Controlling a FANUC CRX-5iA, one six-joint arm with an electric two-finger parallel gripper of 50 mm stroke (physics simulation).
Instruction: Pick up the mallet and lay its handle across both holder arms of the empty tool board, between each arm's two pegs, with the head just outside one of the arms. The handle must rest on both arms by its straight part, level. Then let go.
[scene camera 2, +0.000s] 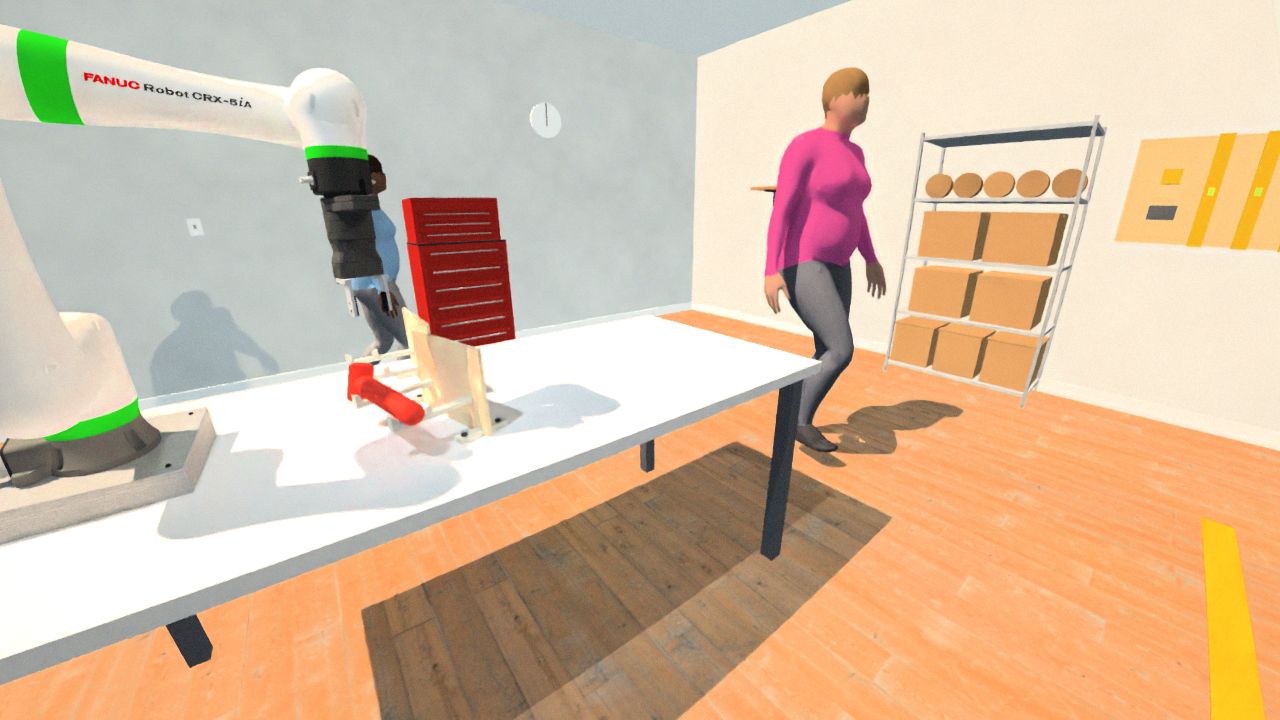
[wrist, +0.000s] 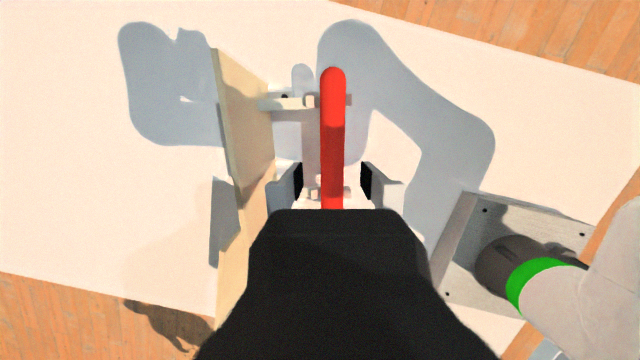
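Note:
The red mallet lies across both holder arms of the upright wooden tool board. In the wrist view the handle passes between the pegs of one arm and between those of the other, partly covered arm. In the scene view the head is at the back left, beyond the farther arm; in the wrist view the gripper body hides it. The handle looks about level. My gripper is open and empty, well above the mallet, its fingers on either side of the handle's line and apart from it.
A second wooden board with arms stands beside the first, close to the gripper's side. The robot base plate is on the white table. Two people stand beyond the table.

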